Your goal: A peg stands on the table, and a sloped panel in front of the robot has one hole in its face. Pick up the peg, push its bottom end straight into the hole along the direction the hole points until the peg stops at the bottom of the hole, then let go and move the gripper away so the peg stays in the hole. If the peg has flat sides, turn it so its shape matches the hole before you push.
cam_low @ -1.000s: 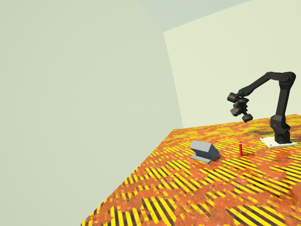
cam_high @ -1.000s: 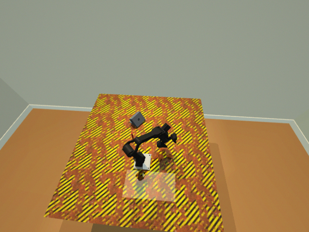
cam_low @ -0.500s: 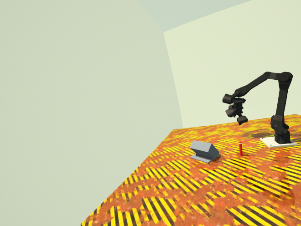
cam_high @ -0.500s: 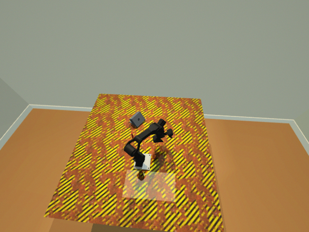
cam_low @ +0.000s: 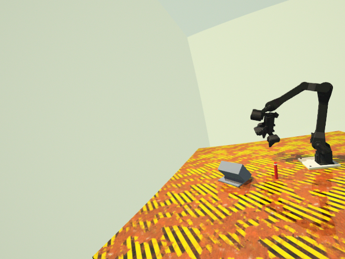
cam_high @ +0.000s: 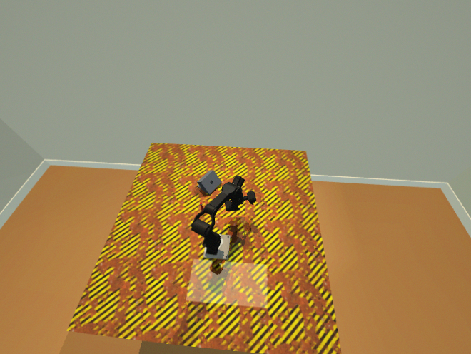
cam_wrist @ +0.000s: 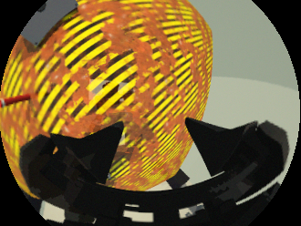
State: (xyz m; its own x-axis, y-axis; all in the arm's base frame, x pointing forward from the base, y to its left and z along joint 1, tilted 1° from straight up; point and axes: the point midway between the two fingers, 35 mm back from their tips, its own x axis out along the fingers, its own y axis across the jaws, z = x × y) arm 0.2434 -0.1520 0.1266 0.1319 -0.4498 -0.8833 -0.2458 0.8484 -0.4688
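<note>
Right now my gripper tip is 290 mm to the right of the red peg and 50 mm above it. From my gripper tip the other things lie so: grey sloped panel: 200 mm ahead, 280 mm to the left, 70 mm below.
</note>
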